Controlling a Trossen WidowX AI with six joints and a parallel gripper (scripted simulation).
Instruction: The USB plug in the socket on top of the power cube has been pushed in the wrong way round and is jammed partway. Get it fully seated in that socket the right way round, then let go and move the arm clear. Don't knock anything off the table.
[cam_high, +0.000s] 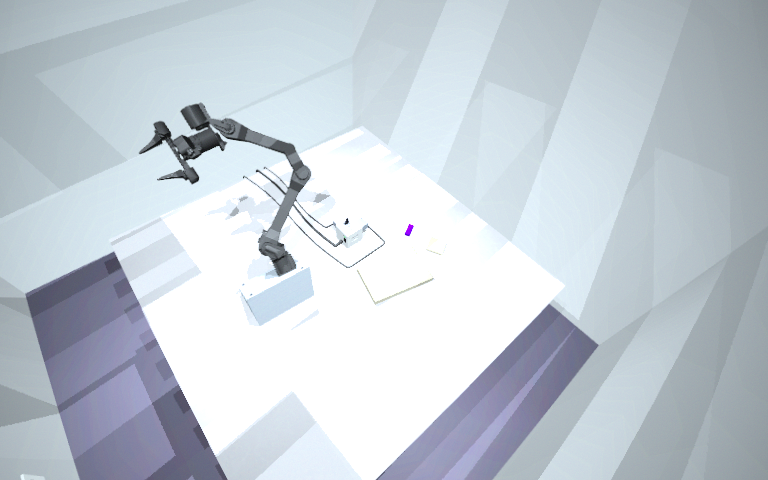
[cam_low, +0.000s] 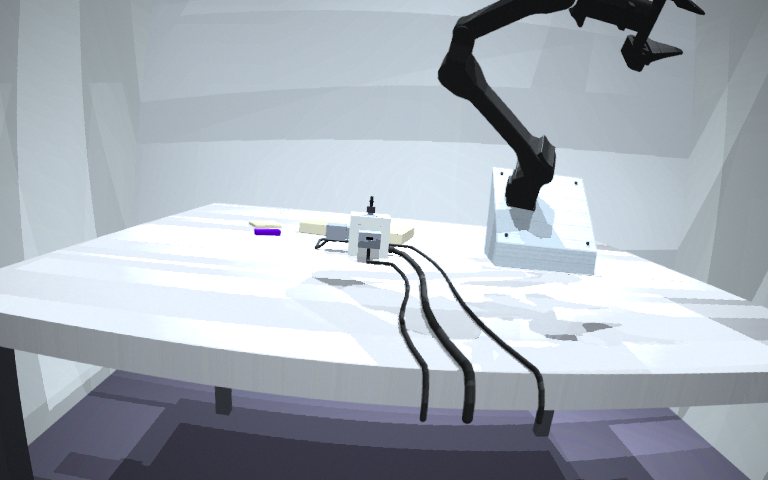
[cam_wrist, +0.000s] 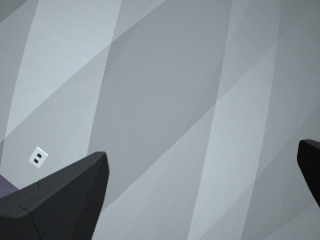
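Right now my gripper tip is 55 cm short of the USB plug, 38 cm above it and 16 cm to the left of it. Round my gripper tip: purple stick 79 cm ahead, 46 cm below, 26 cm to the right.
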